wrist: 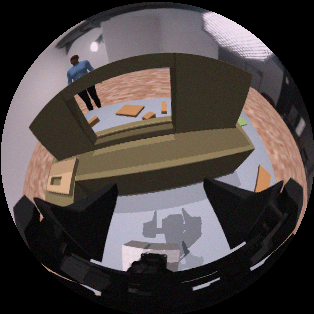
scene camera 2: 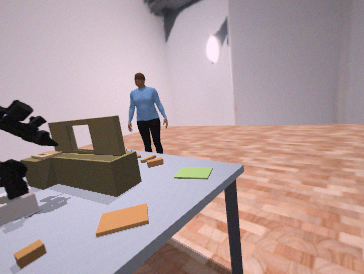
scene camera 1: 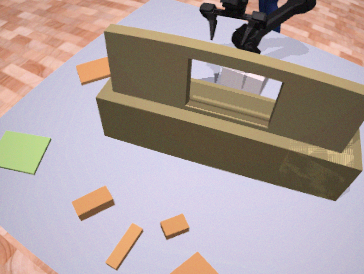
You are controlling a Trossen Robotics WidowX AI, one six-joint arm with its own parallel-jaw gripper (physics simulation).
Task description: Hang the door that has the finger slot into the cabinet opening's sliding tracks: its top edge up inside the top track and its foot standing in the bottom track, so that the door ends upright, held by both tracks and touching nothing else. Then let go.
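Frame: origin at the arm's base, x up, y left, z back, level; metres.
Where they show: gripper, fingertip midpoint: [wrist: 161, 185] [scene camera 2: 53, 144] [scene camera 1: 226, 42]; arm's base at its link origin: [wrist: 153, 262] [scene camera 2: 18, 194].
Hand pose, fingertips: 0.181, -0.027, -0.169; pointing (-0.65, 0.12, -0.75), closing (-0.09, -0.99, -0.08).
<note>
Each offset is from my fingertips to the top centre of the thing, as dx, dy, dz.
The door with the finger slot @(-0.083, +0.313, -0.031) [wrist: 67, 169] [scene camera 2: 45, 155] is a light tan panel with a small dark slot. It lies flat on an olive support at the left end of the cabinet's near side in the wrist view. The olive cabinet [scene camera 1: 145, 70] [scene camera 2: 108, 135] [wrist: 210, 100] stands upright on a long base, with a rectangular opening in its wall. The bottom track @(-0.083, +0.080, -0.163) [scene camera 1: 229, 112] [wrist: 135, 136] runs along the opening's lower edge; the inside of the top track is hidden. My gripper [wrist: 161, 185] [scene camera 1: 230, 43] is open and empty, on the base's near side, to the right of the door in the wrist view and apart from it.
A green panel @(-0.252, -0.457, -0.461) [scene camera 1: 25, 152] [scene camera 2: 194, 173] lies on the table beyond the cabinet's end. An orange slab @(-0.247, -0.464, -0.027) [scene camera 1: 93, 70] [scene camera 2: 123, 219] [wrist: 263, 179] lies near that same end. Several orange blocks, one small @(-0.230, +0.077, -0.431) [scene camera 1: 175, 226], lie beyond the cabinet. A person [scene camera 2: 145, 105] [wrist: 80, 70] stands in the background.
</note>
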